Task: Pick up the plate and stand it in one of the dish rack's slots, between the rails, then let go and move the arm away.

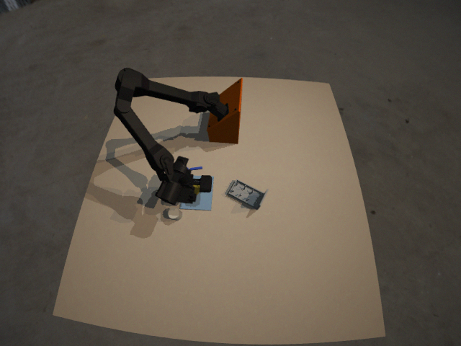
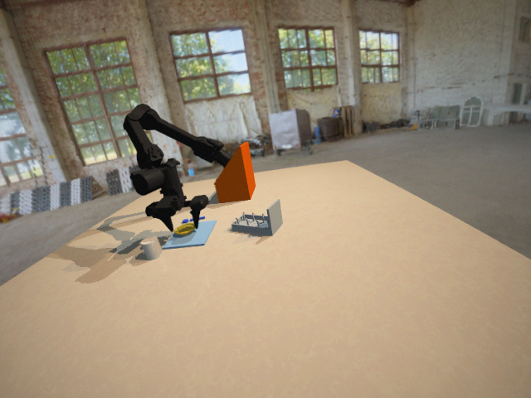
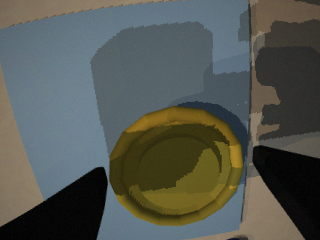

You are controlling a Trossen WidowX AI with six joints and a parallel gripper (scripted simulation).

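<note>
Right now the yellow plate is right at my gripper tip. From my gripper tip the other things lie so: white cup: 10 cm ahead, 6 cm to the right, 1 cm above; then blue spoon: 10 cm behind, 1 cm below; then grey dish rack: 4 cm ahead, 23 cm to the left, 1 cm above.
</note>
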